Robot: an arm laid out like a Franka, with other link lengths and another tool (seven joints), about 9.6 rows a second.
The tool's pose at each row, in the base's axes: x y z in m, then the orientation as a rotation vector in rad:
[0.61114 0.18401 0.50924 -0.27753 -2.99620 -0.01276]
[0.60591 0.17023 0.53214 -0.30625 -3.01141 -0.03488]
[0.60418 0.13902 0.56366 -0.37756 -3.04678 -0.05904]
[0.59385 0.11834 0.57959 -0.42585 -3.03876 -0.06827]
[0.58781 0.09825 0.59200 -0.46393 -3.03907 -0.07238]
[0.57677 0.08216 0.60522 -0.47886 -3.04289 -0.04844]
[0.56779 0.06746 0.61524 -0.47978 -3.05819 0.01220]
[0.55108 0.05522 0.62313 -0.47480 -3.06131 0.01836]
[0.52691 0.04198 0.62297 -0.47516 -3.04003 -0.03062]
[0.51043 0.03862 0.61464 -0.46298 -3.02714 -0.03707]
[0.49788 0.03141 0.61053 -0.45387 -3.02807 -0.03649]
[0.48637 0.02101 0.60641 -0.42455 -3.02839 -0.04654]
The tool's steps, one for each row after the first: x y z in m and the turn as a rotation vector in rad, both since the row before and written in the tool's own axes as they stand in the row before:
[0.00561 -0.01459 -0.02230 -0.01730 -0.01663 0.01686]
[-0.00088 -0.03056 -0.03219 -0.02225 -0.04194 0.04240]
[0.00618 -0.02210 -0.01617 -0.00700 0.00171 0.03164]
[0.00128 -0.02054 -0.01306 -0.00434 -0.00591 0.02424]
[0.00671 -0.01816 -0.01344 0.01426 -0.00806 0.00958]
[0.00469 -0.01653 -0.01010 0.03654 -0.02083 0.00001]
[0.01249 -0.01688 -0.00709 0.00363 -0.00296 -0.00339]
[0.01899 -0.01993 0.00131 -0.02821 0.02551 0.00153]
[0.01408 -0.00831 0.00921 -0.00179 0.01505 -0.00654]
[0.00946 -0.01068 0.00477 0.00068 0.00043 -0.00594]
[0.00760 -0.01337 0.00460 -0.00518 0.00481 -0.01918]

